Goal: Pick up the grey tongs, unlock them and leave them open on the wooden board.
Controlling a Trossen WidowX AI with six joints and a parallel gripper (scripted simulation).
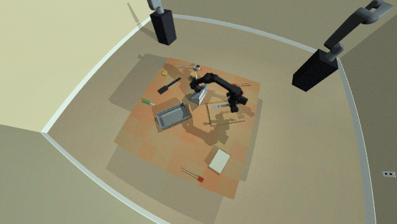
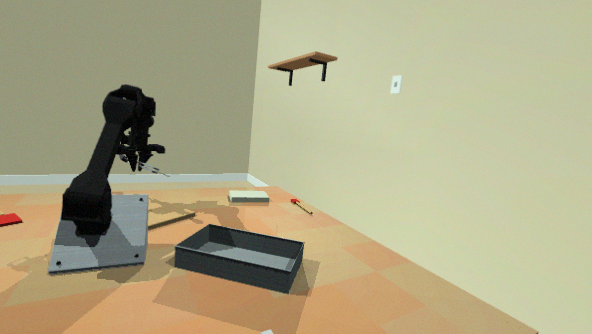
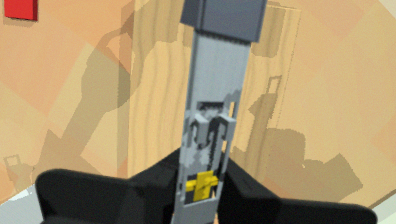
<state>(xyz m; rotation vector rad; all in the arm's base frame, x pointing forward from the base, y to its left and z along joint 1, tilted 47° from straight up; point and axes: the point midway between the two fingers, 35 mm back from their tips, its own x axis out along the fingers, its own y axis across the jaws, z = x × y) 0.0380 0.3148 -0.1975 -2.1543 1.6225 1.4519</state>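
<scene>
Right now the wooden board is 1 cm ahead of my gripper tip, 1 cm to the right of it and 15 cm below it. Also, from my gripper tip: red-headed spatula: 39 cm behind, 2 cm to the right, 15 cm below; white block: 47 cm ahead, 15 cm to the left, 14 cm below; yellow lock piece: 4 cm above.
</scene>
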